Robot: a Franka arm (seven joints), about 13 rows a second.
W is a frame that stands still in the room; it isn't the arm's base.
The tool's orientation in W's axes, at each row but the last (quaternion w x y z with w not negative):
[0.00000, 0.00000, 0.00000, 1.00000]
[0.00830, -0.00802, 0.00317, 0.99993]
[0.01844, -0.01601, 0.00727, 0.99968]
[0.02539, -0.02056, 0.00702, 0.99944]
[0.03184, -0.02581, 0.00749, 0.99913]
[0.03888, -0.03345, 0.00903, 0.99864]
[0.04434, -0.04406, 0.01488, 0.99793]
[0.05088, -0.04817, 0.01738, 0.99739]
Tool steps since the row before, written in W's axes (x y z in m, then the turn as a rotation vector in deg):
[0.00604, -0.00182, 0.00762, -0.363, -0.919, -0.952]
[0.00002, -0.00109, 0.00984, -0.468, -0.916, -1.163]
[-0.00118, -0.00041, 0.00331, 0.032, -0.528, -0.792]
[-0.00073, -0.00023, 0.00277, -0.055, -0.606, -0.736]
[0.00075, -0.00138, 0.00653, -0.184, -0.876, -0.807]
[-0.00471, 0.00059, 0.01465, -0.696, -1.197, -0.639]
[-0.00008, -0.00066, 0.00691, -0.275, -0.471, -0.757]
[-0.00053, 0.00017, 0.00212, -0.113, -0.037, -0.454]
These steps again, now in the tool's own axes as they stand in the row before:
[-0.00604, 0.00182, 0.00762, 0.363, 0.919, -0.952]
[-0.00020, 0.00115, 0.00983, 0.471, 0.916, -1.161]
[0.00106, 0.00050, 0.00334, -0.026, 0.515, -0.801]
[0.00060, 0.00030, 0.00279, 0.055, 0.598, -0.742]
[-0.00117, 0.00142, 0.00646, 0.170, 0.875, -0.811]
[0.00374, 0.00001, 0.01494, 0.643, 1.238, -0.616]
[-0.00059, 0.00084, 0.00686, 0.299, 0.474, -0.746]
[0.00033, -0.00005, 0.00217, 0.153, 0.035, -0.442]

